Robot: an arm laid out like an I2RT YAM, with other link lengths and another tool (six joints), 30 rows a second.
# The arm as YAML. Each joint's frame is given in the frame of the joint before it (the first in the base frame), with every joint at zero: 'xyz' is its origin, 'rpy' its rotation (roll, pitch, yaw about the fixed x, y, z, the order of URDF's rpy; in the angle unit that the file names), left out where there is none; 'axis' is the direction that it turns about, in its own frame. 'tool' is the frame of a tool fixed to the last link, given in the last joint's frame.
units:
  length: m
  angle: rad
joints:
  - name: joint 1
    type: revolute
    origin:
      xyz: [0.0, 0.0, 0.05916]
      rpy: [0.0, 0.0, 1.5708]
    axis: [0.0, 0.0, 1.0]
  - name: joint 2
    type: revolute
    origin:
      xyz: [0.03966, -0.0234, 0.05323]
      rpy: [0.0, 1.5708, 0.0]
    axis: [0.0, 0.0, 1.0]
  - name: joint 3
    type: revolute
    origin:
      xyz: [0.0, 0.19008, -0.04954]
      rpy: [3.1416, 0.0, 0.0]
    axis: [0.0, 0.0, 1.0]
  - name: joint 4
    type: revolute
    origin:
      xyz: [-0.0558, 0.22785, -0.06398]
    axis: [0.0, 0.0, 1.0]
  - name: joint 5
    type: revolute
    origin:
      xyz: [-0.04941, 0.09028, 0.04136]
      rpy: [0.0, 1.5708, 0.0]
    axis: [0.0, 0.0, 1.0]
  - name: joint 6
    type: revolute
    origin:
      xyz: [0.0, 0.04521, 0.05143]
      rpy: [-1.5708, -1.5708, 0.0]
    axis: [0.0, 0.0, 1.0]
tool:
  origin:
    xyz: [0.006, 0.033, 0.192]
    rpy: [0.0, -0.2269, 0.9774]
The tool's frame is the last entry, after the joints.
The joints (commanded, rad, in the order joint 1, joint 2, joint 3, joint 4, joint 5, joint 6), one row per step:
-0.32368 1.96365 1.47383 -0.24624 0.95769 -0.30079
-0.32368 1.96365 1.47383 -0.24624 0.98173 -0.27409
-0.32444 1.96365 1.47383 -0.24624 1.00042 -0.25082
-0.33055 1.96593 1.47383 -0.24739 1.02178 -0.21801
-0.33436 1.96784 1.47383 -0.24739 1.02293 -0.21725
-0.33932 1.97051 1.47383 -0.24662 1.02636 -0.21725
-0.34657 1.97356 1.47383 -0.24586 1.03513 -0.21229
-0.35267 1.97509 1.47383 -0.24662 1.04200 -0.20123
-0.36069 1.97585 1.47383 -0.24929 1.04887 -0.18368
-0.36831 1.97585 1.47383 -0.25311 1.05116 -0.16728
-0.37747 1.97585 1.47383 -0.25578 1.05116 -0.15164
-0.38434 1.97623 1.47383 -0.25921 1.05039 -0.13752
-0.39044 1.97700 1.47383 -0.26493 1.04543 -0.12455
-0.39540 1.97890 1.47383 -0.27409 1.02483 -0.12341
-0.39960 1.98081 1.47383 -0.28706 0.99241 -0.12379
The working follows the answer.
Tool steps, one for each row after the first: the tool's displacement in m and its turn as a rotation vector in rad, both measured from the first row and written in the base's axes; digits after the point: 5 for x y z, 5 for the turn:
-0.00342 -0.00264 0.00325 -0.01169 -0.01930 -0.02795
-0.00627 -0.00495 0.00587 -0.02081 -0.03676 -0.05114
-0.01137 -0.00957 0.00775 -0.03009 -0.05925 -0.08483
-0.01289 -0.01120 0.00702 -0.03034 -0.05784 -0.08973
-0.01514 -0.01354 0.00633 -0.03223 -0.05524 -0.09713
-0.01900 -0.01728 0.00622 -0.03712 -0.05570 -0.11244
-0.02215 -0.02031 0.00644 -0.04016 -0.06220 -0.12743
-0.02605 -0.02399 0.00681 -0.04247 -0.07360 -0.14664
-0.02918 -0.02702 0.00675 -0.04182 -0.08453 -0.16176
-0.03230 -0.03050 0.00657 -0.04017 -0.09633 -0.17657
-0.03470 -0.03294 0.00597 -0.03777 -0.10584 -0.18801
-0.03650 -0.03456 0.00426 -0.03175 -0.11261 -0.19546
-0.03607 -0.03404 -0.00079 -0.01411 -0.10739 -0.18701
-0.03402 -0.03173 -0.00803 0.01322 -0.09980 -0.16957

Tool pose at each row, in the base's axes (x y z in m, rotation vector in rad; rounded; the steps above come from the unrounded poses):
0.41975 -0.31396 0.04846 1.23471 1.38083 -0.99782
0.41633 -0.31660 0.05172 1.25497 1.34437 -1.00944
0.41348 -0.31891 0.05433 1.27241 1.31320 -1.01745
0.40837 -0.32353 0.05622 1.29934 1.27237 -1.02865
0.40685 -0.32516 0.05548 1.30253 1.27073 -1.03317
0.40460 -0.32749 0.05479 1.30607 1.26761 -1.04119
0.40074 -0.33124 0.05469 1.31449 1.25596 -1.05392
0.39759 -0.33426 0.05490 1.32595 1.24094 -1.06076
0.39370 -0.33795 0.05527 1.34270 1.22024 -1.06621
0.39056 -0.34098 0.05521 1.35830 1.20392 -1.06754
0.38745 -0.34446 0.05504 1.37458 1.18767 -1.06737
0.38505 -0.34690 0.05444 1.38808 1.17545 -1.06625
0.38324 -0.34852 0.05272 1.40041 1.16986 -1.06253
0.38368 -0.34800 0.04767 1.40582 1.18989 -1.05097
0.38573 -0.34569 0.04044 1.41080 1.22290 -1.02956

